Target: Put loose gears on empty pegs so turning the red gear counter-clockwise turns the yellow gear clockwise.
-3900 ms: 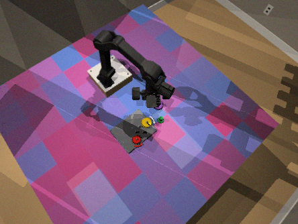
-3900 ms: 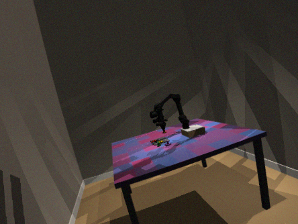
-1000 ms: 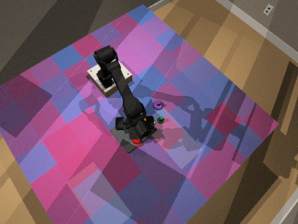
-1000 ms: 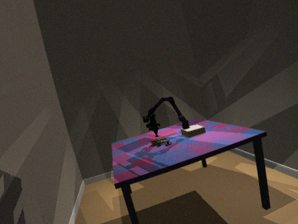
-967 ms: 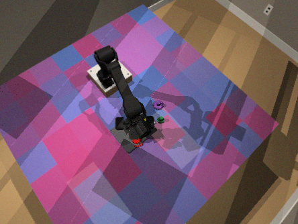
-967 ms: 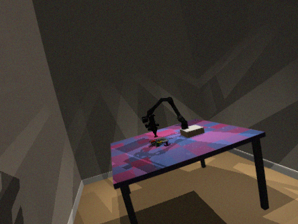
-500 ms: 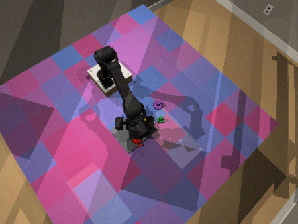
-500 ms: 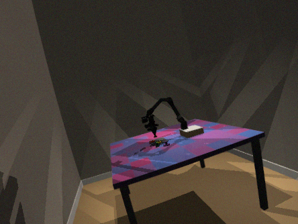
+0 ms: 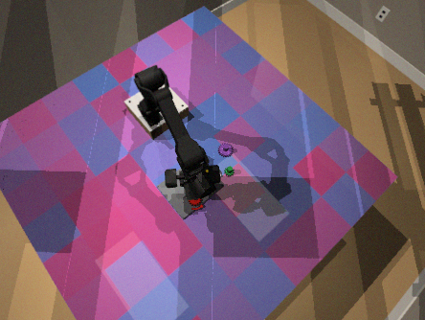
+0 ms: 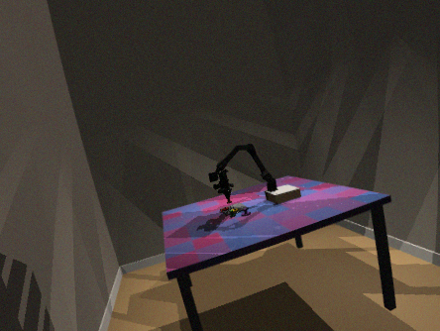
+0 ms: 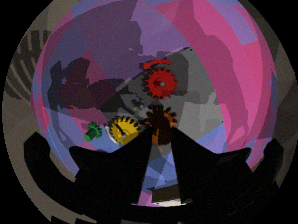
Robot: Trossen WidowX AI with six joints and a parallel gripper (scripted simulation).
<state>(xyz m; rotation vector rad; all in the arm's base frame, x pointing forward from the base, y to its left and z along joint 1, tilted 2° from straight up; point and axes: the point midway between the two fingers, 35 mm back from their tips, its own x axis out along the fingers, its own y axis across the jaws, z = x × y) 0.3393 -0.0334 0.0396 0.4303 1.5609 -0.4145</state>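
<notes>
Now: gripper tip 20 mm past the grey board and 80 mm above it. The rest, counted from my gripper tip: yellow gear 10 mm behind, 80 mm to the left, 70 mm below; green gear 20 mm ahead, 160 mm to the left, 70 mm below; orange gear 10 mm below.
</notes>
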